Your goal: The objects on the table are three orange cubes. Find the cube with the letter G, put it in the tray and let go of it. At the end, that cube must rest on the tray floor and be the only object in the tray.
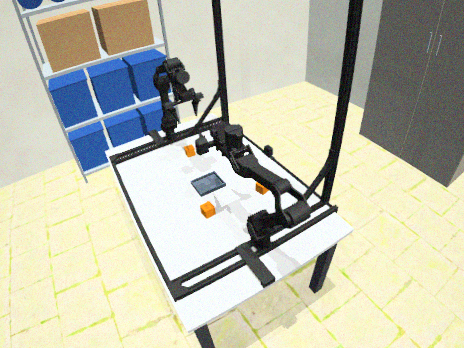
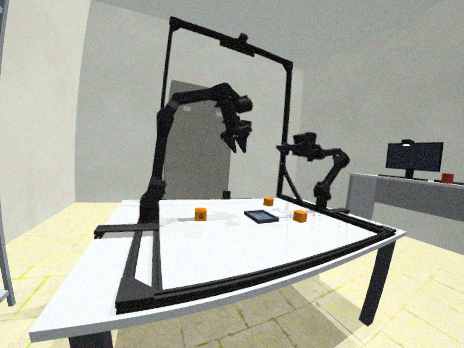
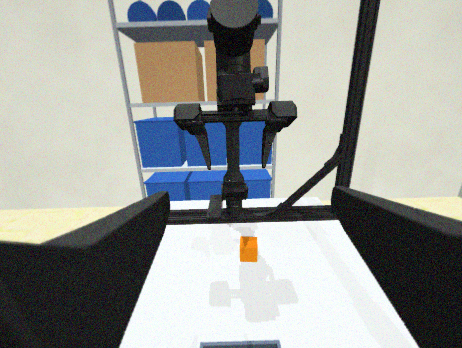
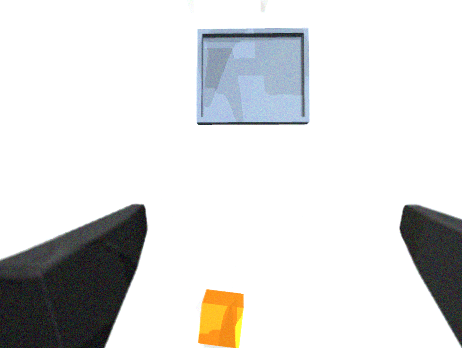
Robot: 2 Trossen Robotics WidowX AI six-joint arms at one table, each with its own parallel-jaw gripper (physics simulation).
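Frame: origin at the left arm's base, x ahead, y left, z up, level; centimetres.
Where they show: left gripper, fingertip midpoint: (image 2: 281, 146) (image 3: 250, 196); right gripper, fingertip midpoint: (image 1: 187, 119) (image 2: 239, 152) (image 3: 236, 169) (image 4: 273, 217); left arm's base at its link origin: (image 1: 261, 243) (image 2: 320, 208); right arm's base at its link origin: (image 1: 171, 137) (image 2: 148, 219) (image 3: 234, 212).
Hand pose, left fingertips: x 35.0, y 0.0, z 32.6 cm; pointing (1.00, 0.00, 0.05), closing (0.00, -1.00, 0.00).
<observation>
Each offset is from my left fingertips to the centre of the thing.
Three orange cubes lie on the white table. The grey tray {dx +8.3, dy +0.3, dz -33.6 cm} (image 1: 208, 184) (image 2: 262, 216) (image 4: 252, 86) is empty at the table's middle. A second cube {dx -9.5, dy -18.5, dz -32.2 cm} (image 1: 262, 188) (image 2: 268, 201) lies on the gantry side. A third cube {dx -8.3, dy +8.9, dz -32.2 cm} (image 1: 208, 209) (image 2: 300, 215) lies beyond the tray towards the left arm. My right gripper (image 1: 187, 103) (image 2: 237, 148) (image 3: 236, 169) is open, points down and hangs high between the G cube and the tray. My left gripper (image 1: 207, 141) (image 2: 280, 148) is open and held level, high up.
A black rail frame (image 2: 265, 276) runs round the table top. Tall gantry posts (image 1: 220, 69) (image 2: 286, 121) stand along one long side. A shelf rack (image 3: 124, 86) with blue bins and brown boxes stands behind the right arm's end of the table.
</observation>
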